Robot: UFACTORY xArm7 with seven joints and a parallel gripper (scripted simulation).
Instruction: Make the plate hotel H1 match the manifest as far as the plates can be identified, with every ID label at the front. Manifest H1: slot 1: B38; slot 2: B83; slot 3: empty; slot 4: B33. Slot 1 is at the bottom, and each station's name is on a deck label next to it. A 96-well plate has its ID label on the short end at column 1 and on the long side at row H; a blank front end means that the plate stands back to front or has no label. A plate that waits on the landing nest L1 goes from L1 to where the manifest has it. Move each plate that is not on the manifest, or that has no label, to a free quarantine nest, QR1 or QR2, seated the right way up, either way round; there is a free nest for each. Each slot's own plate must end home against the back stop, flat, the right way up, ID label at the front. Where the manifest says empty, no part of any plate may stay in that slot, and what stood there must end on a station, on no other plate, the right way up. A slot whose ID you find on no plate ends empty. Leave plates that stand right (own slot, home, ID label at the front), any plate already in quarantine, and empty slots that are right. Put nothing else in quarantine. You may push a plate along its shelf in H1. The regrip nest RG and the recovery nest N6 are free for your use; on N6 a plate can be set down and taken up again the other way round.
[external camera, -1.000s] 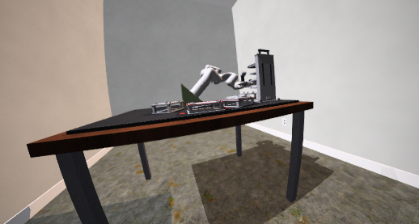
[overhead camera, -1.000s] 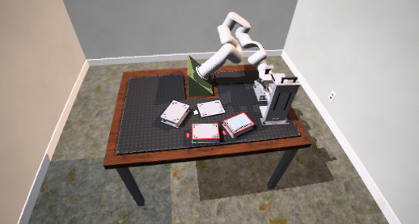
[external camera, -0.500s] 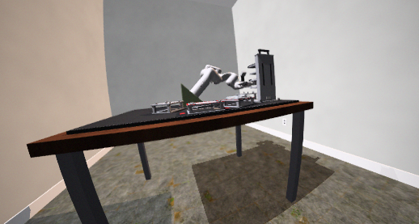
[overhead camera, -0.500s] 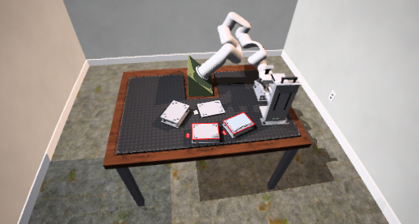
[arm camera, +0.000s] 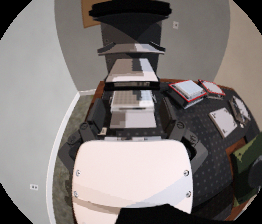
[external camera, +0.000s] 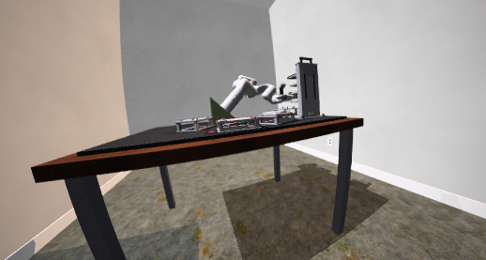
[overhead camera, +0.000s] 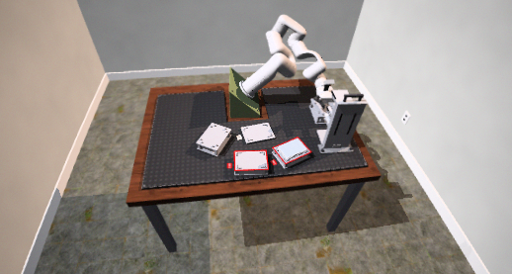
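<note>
Now: hand 130 mm below the plate and 90 mm short of it. The rest, counted from my hand: H1 deck label (140 mm below, 100 mm to the left, 40 mm ahead); then QR1 deck label (340 mm to the right, 270 mm ahead, 140 mm below).
</note>
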